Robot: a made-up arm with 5 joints.
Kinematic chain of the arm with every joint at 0, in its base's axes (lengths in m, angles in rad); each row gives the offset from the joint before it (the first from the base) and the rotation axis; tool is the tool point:
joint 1: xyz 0 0 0.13 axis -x
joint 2: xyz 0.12 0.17 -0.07 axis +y
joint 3: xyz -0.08 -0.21 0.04 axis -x
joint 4: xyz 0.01 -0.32 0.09 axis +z
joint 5: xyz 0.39 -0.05 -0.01 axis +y
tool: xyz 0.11 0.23 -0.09
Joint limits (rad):
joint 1: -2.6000..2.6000
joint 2: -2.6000..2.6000
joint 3: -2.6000..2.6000
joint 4: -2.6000..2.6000
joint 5: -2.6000..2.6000
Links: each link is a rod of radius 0.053 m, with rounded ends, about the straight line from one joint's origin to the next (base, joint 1, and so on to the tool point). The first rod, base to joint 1, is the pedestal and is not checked.
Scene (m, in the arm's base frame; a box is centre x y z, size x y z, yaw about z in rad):
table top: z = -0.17
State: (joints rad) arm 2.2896 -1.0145 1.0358 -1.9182 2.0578
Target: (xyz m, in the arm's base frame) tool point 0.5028 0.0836 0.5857
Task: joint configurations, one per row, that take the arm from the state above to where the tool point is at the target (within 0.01 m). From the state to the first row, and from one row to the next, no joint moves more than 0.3 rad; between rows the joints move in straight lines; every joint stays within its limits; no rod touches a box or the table.
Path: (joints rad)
1: 2.1298 -0.7453 0.9972 -1.8212 2.0173
2: 1.9701 -0.4762 0.9586 -1.7242 1.9768
3: 1.8103 -0.2070 0.9201 -1.6272 1.9362
4: 1.6506 0.0622 0.8815 -1.5302 1.8957
5: 1.4908 0.3313 0.8429 -1.4332 1.8552
6: 1.3310 0.6005 0.8043 -1.3362 1.8147

